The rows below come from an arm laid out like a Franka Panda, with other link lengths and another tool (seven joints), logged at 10 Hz.
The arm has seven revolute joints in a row. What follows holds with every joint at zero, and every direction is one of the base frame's.
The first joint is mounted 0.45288 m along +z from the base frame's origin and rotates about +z.
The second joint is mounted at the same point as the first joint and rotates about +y.
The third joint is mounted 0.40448 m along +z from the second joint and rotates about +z.
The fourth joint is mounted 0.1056 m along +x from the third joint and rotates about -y.
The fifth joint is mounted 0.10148 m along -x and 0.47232 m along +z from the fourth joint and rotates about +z.
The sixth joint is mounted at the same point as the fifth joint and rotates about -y.
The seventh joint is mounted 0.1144 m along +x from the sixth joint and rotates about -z.
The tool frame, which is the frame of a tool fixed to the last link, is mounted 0.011 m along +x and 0.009 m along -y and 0.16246 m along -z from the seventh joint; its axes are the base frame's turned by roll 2.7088, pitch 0 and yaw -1.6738 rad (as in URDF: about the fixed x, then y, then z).
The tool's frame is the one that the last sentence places.
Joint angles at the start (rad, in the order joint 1, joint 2, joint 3, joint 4, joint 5, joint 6, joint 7): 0.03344 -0.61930 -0.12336 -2.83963 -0.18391 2.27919 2.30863
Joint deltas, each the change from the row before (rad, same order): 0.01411 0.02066 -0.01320 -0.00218 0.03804 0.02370 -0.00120; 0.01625 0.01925 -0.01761 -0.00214 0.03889 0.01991 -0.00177; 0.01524 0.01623 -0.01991 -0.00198 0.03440 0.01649 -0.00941; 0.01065 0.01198 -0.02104 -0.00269 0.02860 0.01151 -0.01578; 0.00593 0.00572 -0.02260 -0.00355 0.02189 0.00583 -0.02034; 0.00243 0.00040 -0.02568 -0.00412 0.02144 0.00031 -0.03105; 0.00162 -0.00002 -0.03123 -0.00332 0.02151 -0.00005 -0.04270; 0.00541 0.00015 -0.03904 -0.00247 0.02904 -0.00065 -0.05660; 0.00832 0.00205 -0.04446 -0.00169 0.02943 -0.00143 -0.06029; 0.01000 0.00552 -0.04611 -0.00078 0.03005 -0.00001 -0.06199; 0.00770 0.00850 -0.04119 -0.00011 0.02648 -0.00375 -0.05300; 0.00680 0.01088 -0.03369 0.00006 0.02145 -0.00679 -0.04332
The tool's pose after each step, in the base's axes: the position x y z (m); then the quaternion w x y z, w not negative. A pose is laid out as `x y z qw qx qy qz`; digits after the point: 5 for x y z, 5 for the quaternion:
0.40092 -0.03784 0.47367 0.11777 0.37864 0.89764 0.19237
0.40355 -0.03512 0.46633 0.11142 0.39035 0.88985 0.20829
0.40548 -0.03420 0.45986 0.10494 0.39898 0.88331 0.22263
0.40607 -0.03599 0.45413 0.09847 0.40567 0.87784 0.23481
0.40512 -0.04050 0.44974 0.09268 0.41076 0.87321 0.24534
0.40275 -0.04741 0.44639 0.08628 0.41349 0.86924 0.25691
0.40025 -0.05662 0.44320 0.07999 0.41334 0.86583 0.27036
0.39765 -0.06671 0.43976 0.07273 0.41059 0.86192 0.28848
0.39485 -0.07736 0.43534 0.06516 0.40713 0.85748 0.30777
0.39230 -0.08795 0.42980 0.05826 0.40316 0.85267 0.32713
0.38920 -0.09755 0.42326 0.05051 0.40164 0.84757 0.34316
0.38588 -0.10479 0.41613 0.04157 0.40079 0.84347 0.35523

